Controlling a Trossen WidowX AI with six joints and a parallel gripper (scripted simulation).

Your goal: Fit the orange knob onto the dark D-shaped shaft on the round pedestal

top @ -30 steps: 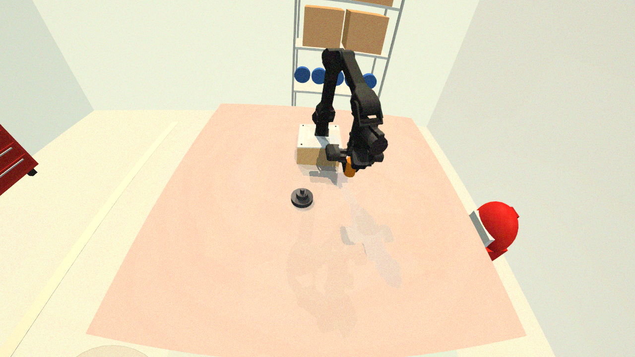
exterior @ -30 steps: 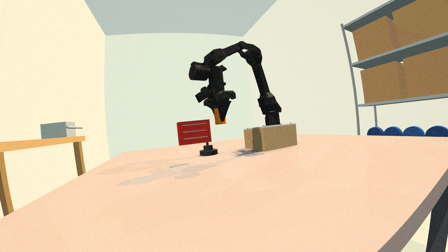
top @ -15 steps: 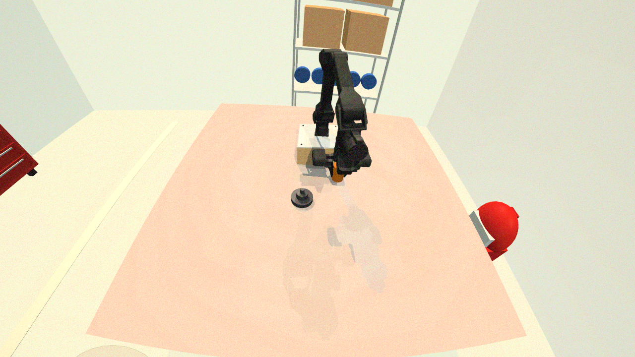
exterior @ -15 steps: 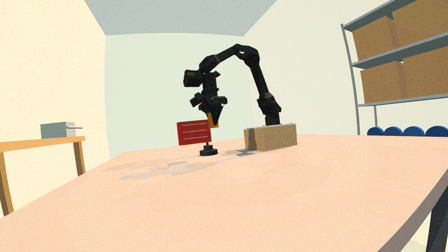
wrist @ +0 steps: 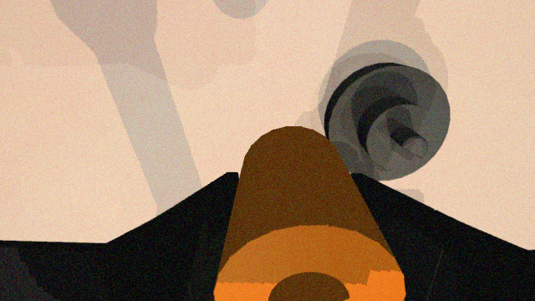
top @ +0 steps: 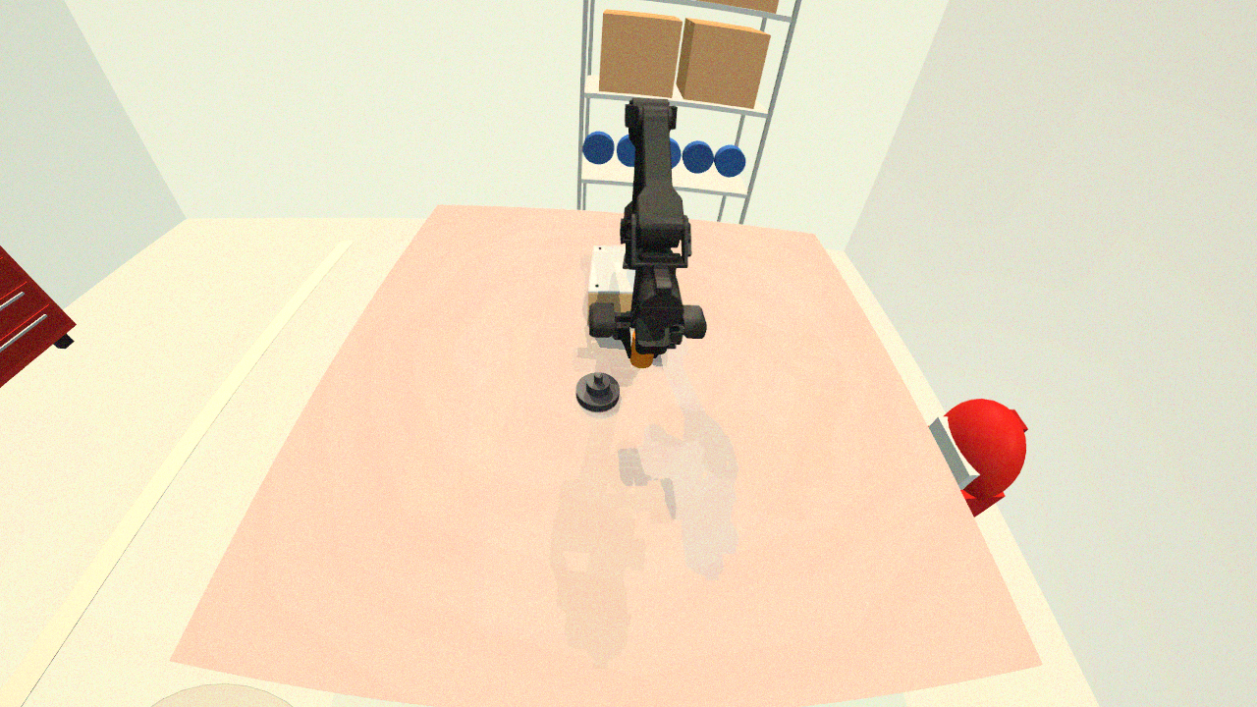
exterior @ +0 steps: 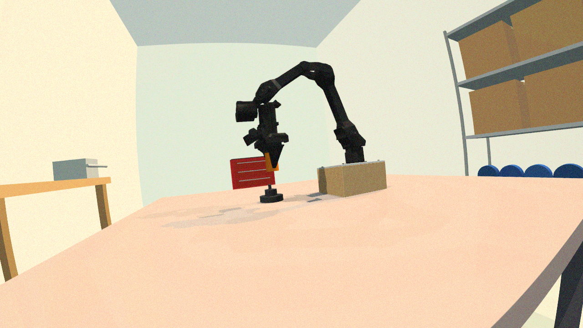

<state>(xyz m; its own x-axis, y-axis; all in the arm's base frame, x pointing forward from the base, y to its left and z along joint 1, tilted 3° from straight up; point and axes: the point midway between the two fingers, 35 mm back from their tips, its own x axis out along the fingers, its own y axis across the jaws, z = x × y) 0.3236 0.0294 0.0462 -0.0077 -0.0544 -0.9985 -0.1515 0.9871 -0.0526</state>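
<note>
Now: the dark round pedestal 90 mm below my gripper tip and 70 mm to the right of it. The rest, counted from my gripper tip: orange knob 20 mm above.
</note>
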